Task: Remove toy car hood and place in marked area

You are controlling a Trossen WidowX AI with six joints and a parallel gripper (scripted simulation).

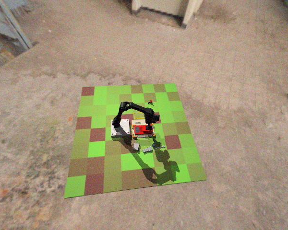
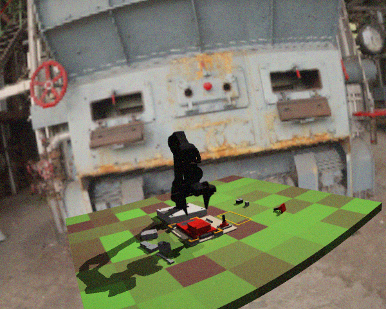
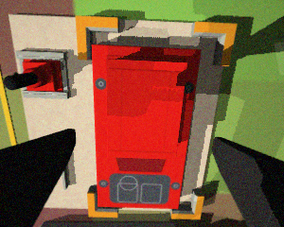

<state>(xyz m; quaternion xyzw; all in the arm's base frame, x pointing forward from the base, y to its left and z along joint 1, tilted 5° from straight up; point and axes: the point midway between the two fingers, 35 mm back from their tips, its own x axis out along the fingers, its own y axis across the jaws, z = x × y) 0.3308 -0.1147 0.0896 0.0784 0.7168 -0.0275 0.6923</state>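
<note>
Right now the hood is 6 cm below my gripper tip. From my gripper tip the other things lie so: grey mount 11 cm to the left, 7 cm below, 4 cm ahead.
</note>
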